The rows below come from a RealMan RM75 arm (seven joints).
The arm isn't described. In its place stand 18 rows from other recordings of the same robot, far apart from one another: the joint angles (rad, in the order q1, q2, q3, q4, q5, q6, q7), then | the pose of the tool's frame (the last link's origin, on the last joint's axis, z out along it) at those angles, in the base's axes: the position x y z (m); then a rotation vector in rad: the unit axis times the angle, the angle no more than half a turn.
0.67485 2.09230 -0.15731 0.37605 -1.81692 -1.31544 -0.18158 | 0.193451 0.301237 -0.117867 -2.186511 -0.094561 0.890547
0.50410 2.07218 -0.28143 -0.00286 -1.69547 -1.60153 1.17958 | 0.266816 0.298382 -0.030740 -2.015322 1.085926 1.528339
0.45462 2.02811 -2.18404 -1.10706 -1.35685 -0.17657 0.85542 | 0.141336 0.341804 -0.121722 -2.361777 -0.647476 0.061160
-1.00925 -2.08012 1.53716 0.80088 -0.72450 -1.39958 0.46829 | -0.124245 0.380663 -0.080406 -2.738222 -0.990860 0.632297
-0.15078 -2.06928 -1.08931 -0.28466 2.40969 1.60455 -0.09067 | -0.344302 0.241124 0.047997 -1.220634 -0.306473 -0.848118
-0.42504 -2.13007 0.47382 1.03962 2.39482 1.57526 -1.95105 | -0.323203 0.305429 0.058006 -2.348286 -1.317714 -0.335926
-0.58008 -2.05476 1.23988 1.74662 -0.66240 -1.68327 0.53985 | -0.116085 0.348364 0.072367 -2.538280 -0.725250 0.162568
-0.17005 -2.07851 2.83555 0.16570 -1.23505 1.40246 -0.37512 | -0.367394 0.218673 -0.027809 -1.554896 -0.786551 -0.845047
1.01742 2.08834 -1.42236 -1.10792 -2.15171 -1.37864 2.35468 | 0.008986 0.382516 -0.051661 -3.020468 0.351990 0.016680
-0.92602 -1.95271 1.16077 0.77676 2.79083 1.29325 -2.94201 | -0.215055 0.442831 0.034680 -2.031693 -1.418168 0.427942
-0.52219 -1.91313 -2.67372 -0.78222 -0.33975 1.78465 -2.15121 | -0.363373 0.274243 0.087733 -2.365825 -1.835689 0.203207
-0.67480 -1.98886 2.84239 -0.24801 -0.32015 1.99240 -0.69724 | -0.247382 0.280172 0.002626 -2.762388 -0.025458 -1.216532
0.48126 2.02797 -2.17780 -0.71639 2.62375 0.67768 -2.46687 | 0.189989 0.321316 -0.128525 -2.610874 0.100530 0.592430
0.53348 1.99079 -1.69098 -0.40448 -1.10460 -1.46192 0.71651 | 0.226754 0.286706 -0.070257 -2.900186 -0.166222 0.889526
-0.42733 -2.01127 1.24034 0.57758 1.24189 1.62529 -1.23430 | -0.221316 0.304466 -0.002663 -2.680102 -0.428000 -1.242298
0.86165 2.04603 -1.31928 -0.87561 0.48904 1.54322 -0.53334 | 0.197004 0.378773 -0.023876 -2.559571 1.167315 -0.748893
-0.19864 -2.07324 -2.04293 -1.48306 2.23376 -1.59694 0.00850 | -0.261116 0.284780 0.056249 -1.865728 -2.124527 -0.232053
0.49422 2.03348 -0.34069 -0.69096 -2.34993 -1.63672 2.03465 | 0.325545 0.303838 0.040126 -2.307705 1.678440 0.646958
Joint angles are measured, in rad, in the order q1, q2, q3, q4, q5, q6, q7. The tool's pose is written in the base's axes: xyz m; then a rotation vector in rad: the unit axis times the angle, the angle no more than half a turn. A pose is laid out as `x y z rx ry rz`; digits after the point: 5 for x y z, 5 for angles.
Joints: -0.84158 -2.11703 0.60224 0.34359 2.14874 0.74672 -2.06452
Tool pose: -0.25113 0.43002 -0.05644 -2.02805 -1.50803 -0.52180
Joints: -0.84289 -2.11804 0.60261 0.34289 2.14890 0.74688 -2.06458
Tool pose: -0.25040 0.42996 -0.05716 -2.03043 -1.50821 -0.52188
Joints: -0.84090 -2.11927 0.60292 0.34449 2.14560 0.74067 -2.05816
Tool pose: -0.25128 0.43013 -0.05683 -2.02593 -1.50181 -0.52094
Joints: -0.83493 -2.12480 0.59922 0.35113 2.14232 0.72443 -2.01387
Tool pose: -0.25382 0.43017 -0.05630 -2.03093 -1.45547 -0.50573
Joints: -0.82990 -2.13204 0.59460 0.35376 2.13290 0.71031 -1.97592
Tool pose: -0.25536 0.42948 -0.05740 -2.03163 -1.42530 -0.49978
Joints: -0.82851 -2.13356 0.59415 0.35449 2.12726 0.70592 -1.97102
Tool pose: -0.25571 0.42955 -0.05737 -2.02650 -1.42356 -0.50269
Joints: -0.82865 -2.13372 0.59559 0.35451 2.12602 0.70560 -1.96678
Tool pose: -0.25550 0.42959 -0.05749 -2.02955 -1.41863 -0.50108
